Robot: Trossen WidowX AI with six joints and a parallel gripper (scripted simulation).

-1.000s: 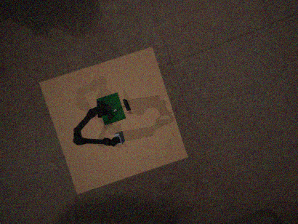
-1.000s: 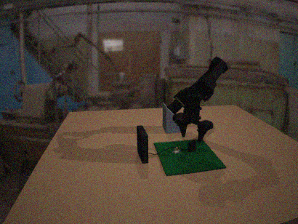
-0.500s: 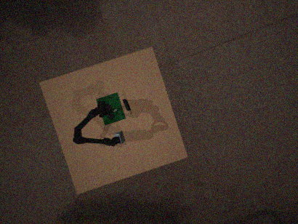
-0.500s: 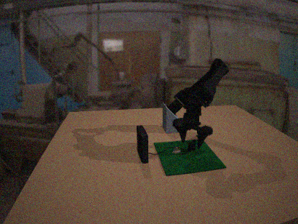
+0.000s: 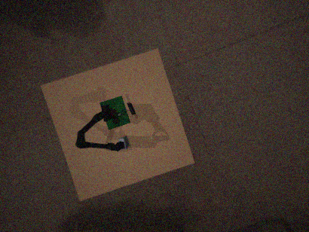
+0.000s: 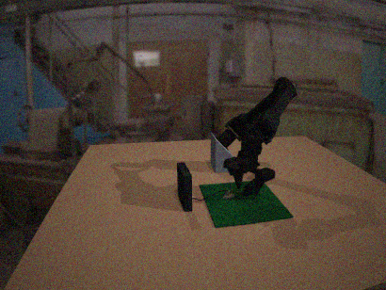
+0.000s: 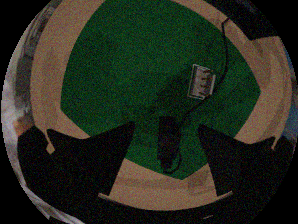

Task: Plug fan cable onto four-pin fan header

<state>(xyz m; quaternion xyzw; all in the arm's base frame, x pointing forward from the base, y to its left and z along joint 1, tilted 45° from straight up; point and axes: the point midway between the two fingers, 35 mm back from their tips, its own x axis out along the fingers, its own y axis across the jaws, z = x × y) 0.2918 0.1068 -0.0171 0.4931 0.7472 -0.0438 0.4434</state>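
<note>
Now: the green board 30 mm below my gripper tip, 30 mm ahead of it and 20 mm to the right of it. From my gripper tip the other things lie so: black fan 200 mm to the right, 40 mm ahead, 40 mm above; then white fan header 60 mm to the right, 20 mm below, 10 mm ahead; then dark plug 10 mm to the left, 10 mm above.
</note>
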